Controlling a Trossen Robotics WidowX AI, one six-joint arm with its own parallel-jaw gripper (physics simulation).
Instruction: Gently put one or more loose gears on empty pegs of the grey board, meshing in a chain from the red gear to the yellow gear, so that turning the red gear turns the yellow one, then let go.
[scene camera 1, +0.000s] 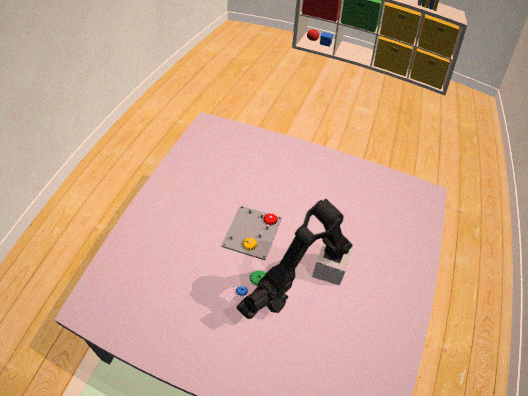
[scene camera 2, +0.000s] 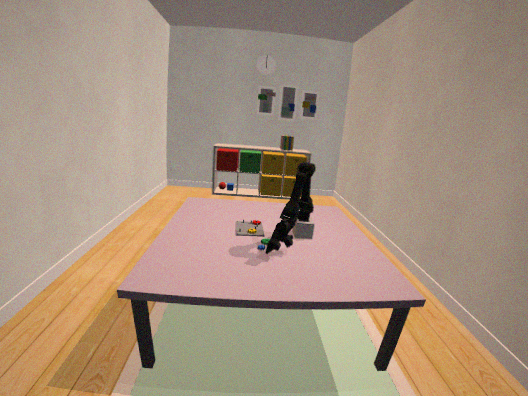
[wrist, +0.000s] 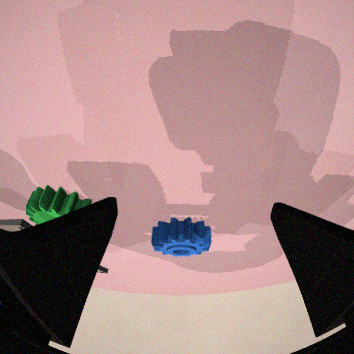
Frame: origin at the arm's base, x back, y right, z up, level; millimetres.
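Seen in the pictures: gripper, fingertip midpoint: (scene camera 2: 267, 249) (wrist: 198, 208); arm's base at its link origin: (scene camera 1: 334, 253) (scene camera 2: 303, 219).
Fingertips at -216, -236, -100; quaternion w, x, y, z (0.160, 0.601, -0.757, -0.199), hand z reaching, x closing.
Note:
Pixels of each thing's top centre, then the offset from my fingertips to it, as dx, dy, dz. Level surfaces: height alone.
- grey board at its top centre: (scene camera 1: 252, 227) (scene camera 2: 250, 224) -109, +273, +25
- red gear at its top centre: (scene camera 1: 270, 217) (scene camera 2: 256, 221) -68, +352, +19
- yellow gear at its top centre: (scene camera 1: 250, 242) (scene camera 2: 252, 229) -92, +210, +20
- larger green gear at its top centre: (wrist: 64, 233) (scene camera 1: 259, 276) (scene camera 2: 266, 240) -5, +91, +11
- small blue gear at its top centre: (wrist: 180, 251) (scene camera 1: 242, 289) (scene camera 2: 261, 245) -36, +15, +11
- pink table at its surface level: dz -5
The grey board (scene camera 1: 239, 235) (scene camera 2: 244, 232) lies on the table with bare pegs. The red gear (scene camera 1: 270, 219) (scene camera 2: 256, 222) sits near one corner, the yellow gear (scene camera 1: 250, 243) (scene camera 2: 252, 231) near the opposite side. The larger green gear (scene camera 1: 257, 277) (scene camera 2: 265, 241) (wrist: 52, 206) lies loose on the table, partly hidden by a finger in the wrist view. The small blue gear (scene camera 1: 242, 290) (scene camera 2: 261, 247) (wrist: 181, 237) lies flat beside it. My gripper (wrist: 198, 208) is open and empty; in the wrist view the blue gear shows between the fingertips, beyond them.
The arm's grey base block (scene camera 1: 330, 270) (scene camera 2: 304, 230) stands on the pink table (scene camera 1: 350, 340) (scene camera 2: 320, 280), to the right of the board. A shelf unit (scene camera 1: 334, 59) (scene camera 2: 214, 170) with coloured bins stands on the floor far behind the table.

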